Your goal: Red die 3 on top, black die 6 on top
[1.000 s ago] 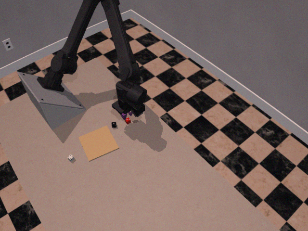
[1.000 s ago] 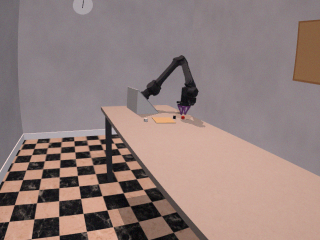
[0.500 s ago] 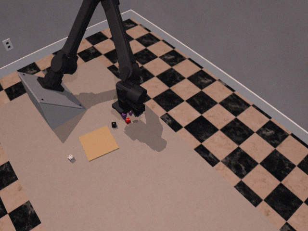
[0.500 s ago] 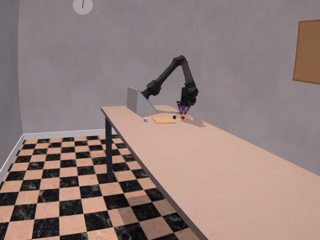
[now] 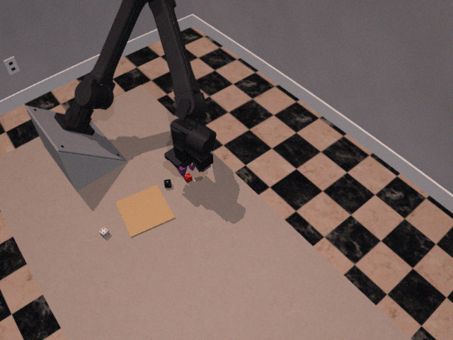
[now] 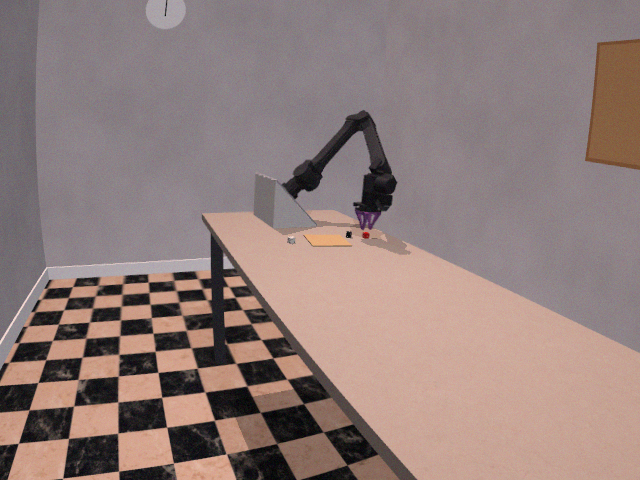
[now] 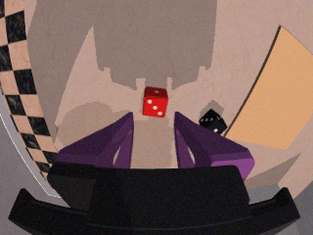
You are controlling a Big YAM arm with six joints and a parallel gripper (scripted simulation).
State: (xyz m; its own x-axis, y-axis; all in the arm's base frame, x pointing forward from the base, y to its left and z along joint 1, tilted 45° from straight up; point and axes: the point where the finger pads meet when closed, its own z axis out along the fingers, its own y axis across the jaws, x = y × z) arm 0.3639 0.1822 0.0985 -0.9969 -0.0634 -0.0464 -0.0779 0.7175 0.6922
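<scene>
Now: the red die 30 mm below my hand. Round my hand: orange mat 170 mm to the right, 40 mm below, 10 mm ahead; white die 310 mm to the right, 30 mm below, 10 mm ahead; black die 60 mm to the right, 30 mm below, 20 mm behind.
</scene>
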